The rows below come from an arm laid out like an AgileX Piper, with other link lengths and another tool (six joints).
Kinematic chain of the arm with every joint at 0, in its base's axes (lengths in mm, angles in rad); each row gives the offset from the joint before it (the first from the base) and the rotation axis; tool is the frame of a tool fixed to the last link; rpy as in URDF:
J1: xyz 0 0 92.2 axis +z
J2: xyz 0 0 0 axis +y
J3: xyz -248.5 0 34 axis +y
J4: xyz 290 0 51.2 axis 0.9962 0 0.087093
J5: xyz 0 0 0 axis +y
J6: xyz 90.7 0 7.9 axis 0.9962 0 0.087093
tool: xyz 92.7 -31 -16 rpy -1.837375 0.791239 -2.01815
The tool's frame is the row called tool.
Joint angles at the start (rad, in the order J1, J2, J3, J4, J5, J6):
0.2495 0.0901 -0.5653 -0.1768 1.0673 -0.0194
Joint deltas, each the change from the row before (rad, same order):
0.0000 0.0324 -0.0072 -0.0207 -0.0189 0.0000
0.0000 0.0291 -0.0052 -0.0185 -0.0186 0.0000
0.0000 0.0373 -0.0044 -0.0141 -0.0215 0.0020
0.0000 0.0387 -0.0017 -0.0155 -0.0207 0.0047
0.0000 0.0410 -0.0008 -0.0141 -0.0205 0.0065
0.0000 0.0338 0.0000 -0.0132 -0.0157 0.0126
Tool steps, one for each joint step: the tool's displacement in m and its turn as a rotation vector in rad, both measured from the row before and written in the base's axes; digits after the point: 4 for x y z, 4 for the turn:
0.0058 -0.0017 0.0022 -0.0205 0.0016 -0.0078
0.0055 -0.0013 0.0016 -0.0188 0.0011 -0.0060
0.0070 -0.0001 0.0001 -0.0154 0.0080 -0.0035
0.0072 -0.0001 -0.0015 -0.0156 0.0125 -0.0048
0.0075 0.0003 -0.0027 -0.0139 0.0161 -0.0044
0.0059 0.0001 -0.0030 -0.0072 0.0146 -0.0076

